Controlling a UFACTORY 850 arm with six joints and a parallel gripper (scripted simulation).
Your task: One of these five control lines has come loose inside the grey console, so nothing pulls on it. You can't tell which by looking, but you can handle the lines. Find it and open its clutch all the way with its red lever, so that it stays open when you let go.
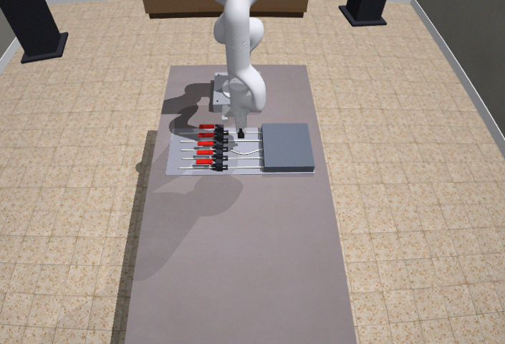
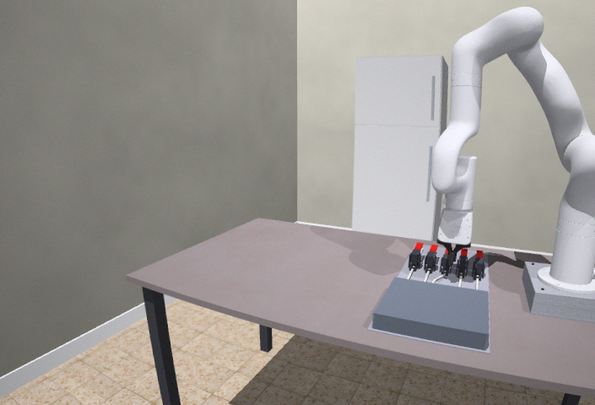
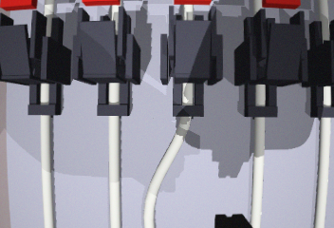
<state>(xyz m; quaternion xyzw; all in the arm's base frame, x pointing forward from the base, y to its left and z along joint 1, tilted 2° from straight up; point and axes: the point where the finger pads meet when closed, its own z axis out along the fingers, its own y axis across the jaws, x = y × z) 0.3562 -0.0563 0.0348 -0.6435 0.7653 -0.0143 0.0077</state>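
My hand is 2 cm past the pale base plate, 25 cm to the left of it and 9 cm above it.
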